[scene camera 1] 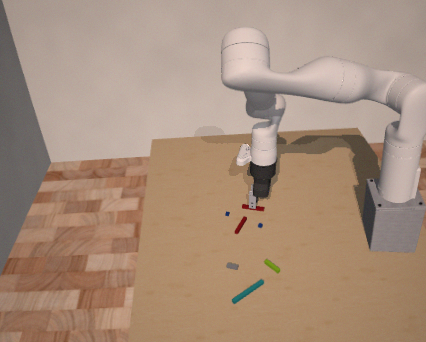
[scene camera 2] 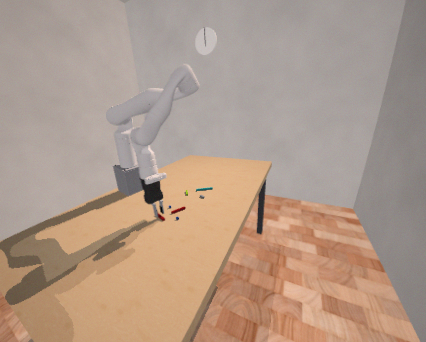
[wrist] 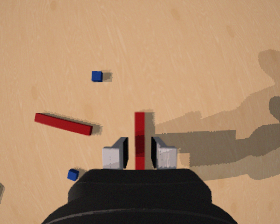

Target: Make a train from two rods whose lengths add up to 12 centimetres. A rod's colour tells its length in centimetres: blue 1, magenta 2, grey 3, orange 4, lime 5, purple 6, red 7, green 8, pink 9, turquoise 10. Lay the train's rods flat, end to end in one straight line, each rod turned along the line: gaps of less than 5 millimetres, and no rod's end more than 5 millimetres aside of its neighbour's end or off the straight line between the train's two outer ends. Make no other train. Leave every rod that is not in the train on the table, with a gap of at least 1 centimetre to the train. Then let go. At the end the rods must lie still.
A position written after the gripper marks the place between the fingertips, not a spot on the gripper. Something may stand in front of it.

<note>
In view: the gripper (scene camera 1: 253, 204).
The gripper also shows in the wrist view (wrist: 139, 147).
</note>
